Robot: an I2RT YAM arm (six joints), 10 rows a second.
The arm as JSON. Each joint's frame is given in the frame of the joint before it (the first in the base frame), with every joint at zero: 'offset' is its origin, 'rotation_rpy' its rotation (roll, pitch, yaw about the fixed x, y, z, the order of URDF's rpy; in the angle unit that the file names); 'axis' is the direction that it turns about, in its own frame. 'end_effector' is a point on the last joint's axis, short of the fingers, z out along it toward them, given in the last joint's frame.
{
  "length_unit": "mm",
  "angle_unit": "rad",
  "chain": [
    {
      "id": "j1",
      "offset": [
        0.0,
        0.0,
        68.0
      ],
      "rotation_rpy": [
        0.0,
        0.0,
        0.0
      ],
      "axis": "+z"
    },
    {
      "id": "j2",
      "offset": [
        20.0,
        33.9,
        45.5
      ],
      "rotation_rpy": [
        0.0,
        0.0,
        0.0
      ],
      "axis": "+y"
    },
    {
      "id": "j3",
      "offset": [
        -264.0,
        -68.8,
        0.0
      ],
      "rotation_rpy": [
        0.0,
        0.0,
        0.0
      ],
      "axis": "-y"
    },
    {
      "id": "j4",
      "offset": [
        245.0,
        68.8,
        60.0
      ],
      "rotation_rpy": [
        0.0,
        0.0,
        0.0
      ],
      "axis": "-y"
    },
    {
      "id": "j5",
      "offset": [
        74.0,
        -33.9,
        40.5
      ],
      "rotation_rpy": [
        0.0,
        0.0,
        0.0
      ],
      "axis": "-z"
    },
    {
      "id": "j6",
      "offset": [
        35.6,
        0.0,
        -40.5
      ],
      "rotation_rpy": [
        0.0,
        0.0,
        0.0
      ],
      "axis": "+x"
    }
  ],
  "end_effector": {
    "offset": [
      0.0,
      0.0,
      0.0
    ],
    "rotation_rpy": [
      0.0,
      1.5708,
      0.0
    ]
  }
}
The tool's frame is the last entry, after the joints.
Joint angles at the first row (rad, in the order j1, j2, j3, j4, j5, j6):
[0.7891, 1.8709, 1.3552, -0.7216, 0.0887, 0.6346]
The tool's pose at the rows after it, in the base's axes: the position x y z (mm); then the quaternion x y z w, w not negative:
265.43 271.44 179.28 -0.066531 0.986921 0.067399 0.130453
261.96 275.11 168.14 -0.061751 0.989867 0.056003 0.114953
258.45 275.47 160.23 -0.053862 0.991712 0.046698 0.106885
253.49 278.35 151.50 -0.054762 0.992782 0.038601 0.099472
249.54 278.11 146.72 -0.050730 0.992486 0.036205 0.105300
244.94 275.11 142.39 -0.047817 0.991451 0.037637 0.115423
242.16 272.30 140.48 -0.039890 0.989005 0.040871 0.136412
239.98 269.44 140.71 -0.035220 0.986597 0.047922 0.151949
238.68 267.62 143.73 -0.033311 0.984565 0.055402 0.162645
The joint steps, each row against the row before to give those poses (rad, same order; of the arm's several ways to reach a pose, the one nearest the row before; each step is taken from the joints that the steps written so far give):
[0.0145, 0.0431, 0.0053, -0.0103, -0.0141, 0.0236]
[0.0133, 0.0283, -0.0027, -0.0091, 0.0007, 0.0248]
[0.0080, 0.0118, -0.0140, 0.0000, 0.0061, 0.0244]
[0.0153, 0.0160, -0.0122, 0.0049, 0.0042, 0.0142]
[0.0088, -0.0038, -0.0268, 0.0267, 0.0142, 0.0152]
[0.0053, -0.0164, -0.0442, 0.0435, 0.0141, 0.0088]
[0.0035, -0.0206, -0.0420, 0.0546, 0.0282, 0.0137]
[0.0007, -0.0221, -0.0343, 0.0439, 0.0141, 0.0058]
[0.0000, -0.0206, -0.0187, 0.0240, 0.0057, 0.0007]

